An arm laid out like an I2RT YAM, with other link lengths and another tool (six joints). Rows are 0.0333 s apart.
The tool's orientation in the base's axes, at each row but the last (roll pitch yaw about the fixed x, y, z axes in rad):
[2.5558, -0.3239, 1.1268]
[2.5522, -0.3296, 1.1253]
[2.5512, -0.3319, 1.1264]
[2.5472, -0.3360, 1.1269]
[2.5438, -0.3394, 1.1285]
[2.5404, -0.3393, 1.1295]
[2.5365, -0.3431, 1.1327]
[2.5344, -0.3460, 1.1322]
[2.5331, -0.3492, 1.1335]
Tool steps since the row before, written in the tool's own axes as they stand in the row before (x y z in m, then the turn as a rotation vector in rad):
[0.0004, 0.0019, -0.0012, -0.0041, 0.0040, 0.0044]
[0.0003, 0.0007, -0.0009, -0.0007, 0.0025, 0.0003]
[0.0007, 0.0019, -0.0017, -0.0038, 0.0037, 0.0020]
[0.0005, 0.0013, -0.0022, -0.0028, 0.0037, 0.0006]
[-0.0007, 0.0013, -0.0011, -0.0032, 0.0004, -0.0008]
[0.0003, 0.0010, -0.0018, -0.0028, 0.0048, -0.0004]
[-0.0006, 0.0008, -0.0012, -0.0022, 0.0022, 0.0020]
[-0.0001, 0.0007, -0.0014, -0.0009, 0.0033, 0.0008]
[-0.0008, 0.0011, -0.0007, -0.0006, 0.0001, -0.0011]
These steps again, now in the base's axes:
[0.0007, -0.0006, 0.0021, 0.0037, -0.0056, -0.0027]
[0.0000, -0.0001, 0.0012, 0.0016, -0.0019, 0.0009]
[0.0005, -0.0004, 0.0026, 0.0022, -0.0052, -0.0009]
[-0.0003, -0.0003, 0.0026, 0.0017, -0.0043, 0.0006]
[-0.0001, -0.0013, 0.0013, -0.0015, -0.0029, -0.0002]
[-0.0003, -0.0003, 0.0020, 0.0018, -0.0049, 0.0019]
[-0.0005, -0.0009, 0.0012, 0.0018, -0.0030, -0.0011]
[-0.0005, -0.0005, 0.0014, 0.0023, -0.0025, 0.0008]
[0.0000, -0.0013, 0.0009, -0.0009, -0.0006, 0.0007]

